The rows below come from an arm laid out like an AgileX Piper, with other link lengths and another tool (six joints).
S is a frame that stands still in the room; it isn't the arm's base.
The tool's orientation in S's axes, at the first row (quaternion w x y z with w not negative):
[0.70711 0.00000 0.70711 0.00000]
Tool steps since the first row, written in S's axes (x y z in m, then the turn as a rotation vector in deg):
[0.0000 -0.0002 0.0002 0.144 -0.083 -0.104]
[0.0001 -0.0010 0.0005 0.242 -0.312 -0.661]
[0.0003 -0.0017 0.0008 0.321 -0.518 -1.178]
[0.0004 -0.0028 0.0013 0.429 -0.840 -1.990]
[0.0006 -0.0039 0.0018 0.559 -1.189 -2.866]
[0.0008 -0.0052 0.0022 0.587 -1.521 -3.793]
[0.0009 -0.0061 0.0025 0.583 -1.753 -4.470]
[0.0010 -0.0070 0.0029 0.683 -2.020 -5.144]
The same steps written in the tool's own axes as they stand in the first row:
[-0.0002 -0.0002 0.0000 0.104 -0.083 0.144]
[-0.0005 -0.0010 0.0001 0.661 -0.312 0.242]
[-0.0008 -0.0017 0.0003 1.178 -0.518 0.321]
[-0.0013 -0.0028 0.0004 1.990 -0.840 0.429]
[-0.0018 -0.0039 0.0006 2.866 -1.189 0.559]
[-0.0022 -0.0052 0.0008 3.793 -1.521 0.587]
[-0.0025 -0.0061 0.0009 4.470 -1.753 0.583]
[-0.0029 -0.0070 0.0010 5.144 -2.020 0.683]

